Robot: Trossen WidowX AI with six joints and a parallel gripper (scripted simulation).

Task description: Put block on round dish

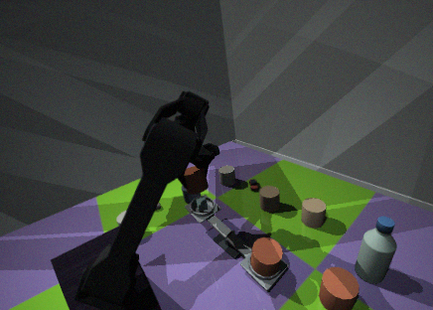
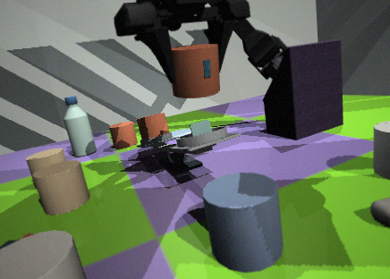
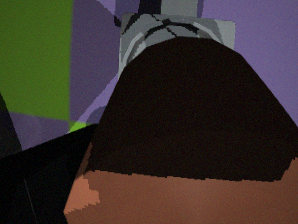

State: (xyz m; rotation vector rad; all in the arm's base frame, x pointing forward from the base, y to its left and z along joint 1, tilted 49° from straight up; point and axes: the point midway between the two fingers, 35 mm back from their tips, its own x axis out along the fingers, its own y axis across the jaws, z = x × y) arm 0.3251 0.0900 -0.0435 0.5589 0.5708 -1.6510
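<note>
The pale teal block is 8 cm below my gripper tip and 1 cm to the right of it. Round my gripper tip: pale disc: 36 cm to the right, 17 cm below, 13 cm behind; then blue-grey cylinder: 14 cm to the left, 13 cm below, 4 cm ahead; then red-and-black object: 28 cm ahead, 16 cm below, 1 cm to the right.
</note>
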